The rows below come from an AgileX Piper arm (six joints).
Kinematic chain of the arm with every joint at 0, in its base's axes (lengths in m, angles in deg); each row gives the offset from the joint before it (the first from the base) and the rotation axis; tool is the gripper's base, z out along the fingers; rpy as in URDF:
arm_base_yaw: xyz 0 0 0.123 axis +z
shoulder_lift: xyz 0 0 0 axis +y
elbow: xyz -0.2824 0 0.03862 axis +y
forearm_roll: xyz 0.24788 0 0.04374 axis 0.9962 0 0.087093
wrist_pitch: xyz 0 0 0 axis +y
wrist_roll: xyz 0.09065 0 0.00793 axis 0.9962 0 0.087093
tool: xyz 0 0 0 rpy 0 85 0
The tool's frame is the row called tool.
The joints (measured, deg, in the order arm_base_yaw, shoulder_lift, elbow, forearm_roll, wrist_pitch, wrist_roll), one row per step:
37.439 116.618 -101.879 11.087 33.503 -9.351
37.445 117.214 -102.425 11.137 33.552 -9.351
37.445 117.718 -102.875 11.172 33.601 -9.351
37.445 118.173 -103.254 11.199 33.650 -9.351
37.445 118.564 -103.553 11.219 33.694 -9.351
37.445 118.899 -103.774 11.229 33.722 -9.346
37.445 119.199 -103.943 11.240 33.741 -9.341
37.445 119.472 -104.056 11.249 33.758 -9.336
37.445 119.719 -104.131 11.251 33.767 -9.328
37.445 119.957 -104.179 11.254 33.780 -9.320
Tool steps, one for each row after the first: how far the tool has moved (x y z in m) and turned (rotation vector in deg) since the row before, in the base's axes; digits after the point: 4 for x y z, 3 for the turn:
0.0018 0.0015 -0.0020 -0.019 0.109 0.007
0.0015 0.0012 -0.0018 -0.033 0.103 0.003
0.0013 0.0010 -0.0018 -0.053 0.116 0.005
0.0011 0.0009 -0.0017 -0.065 0.120 0.005
0.0009 0.0007 -0.0017 -0.075 0.122 0.000
0.0008 0.0006 -0.0016 -0.079 0.128 -0.002
0.0006 0.0005 -0.0017 -0.097 0.149 -0.002
0.0006 0.0004 -0.0017 -0.104 0.149 -0.004
0.0005 0.0004 -0.0018 -0.117 0.167 -0.004

